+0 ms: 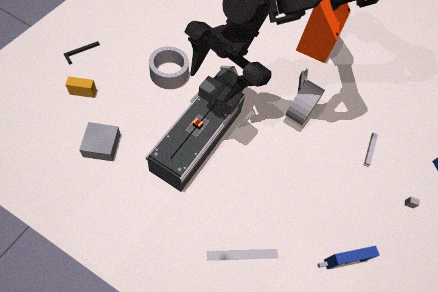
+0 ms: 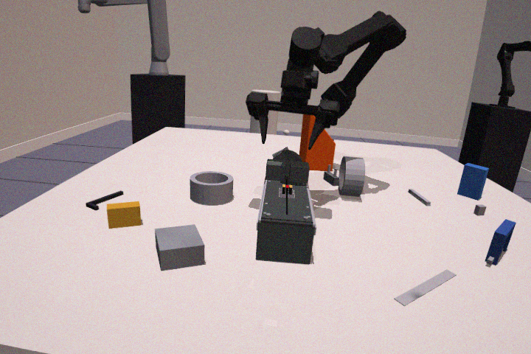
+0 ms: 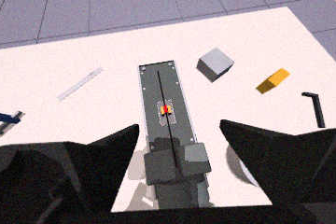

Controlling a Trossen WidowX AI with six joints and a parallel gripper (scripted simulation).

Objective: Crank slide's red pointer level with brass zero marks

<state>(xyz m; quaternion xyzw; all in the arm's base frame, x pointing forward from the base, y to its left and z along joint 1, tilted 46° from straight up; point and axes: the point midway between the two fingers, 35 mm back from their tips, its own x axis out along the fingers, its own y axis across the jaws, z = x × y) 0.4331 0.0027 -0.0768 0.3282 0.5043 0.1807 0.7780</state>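
My gripper tip is now 14 cm past the crank handle, 1 cm to the right of it and 9 cm above it. From my gripper tip the other things lie so: red pointer (5 cm ahead, 1 cm to the left, 7 cm below); then grey cube (19 cm ahead, 14 cm to the right, 14 cm below); then yellow block (12 cm ahead, 29 cm to the right, 14 cm below).
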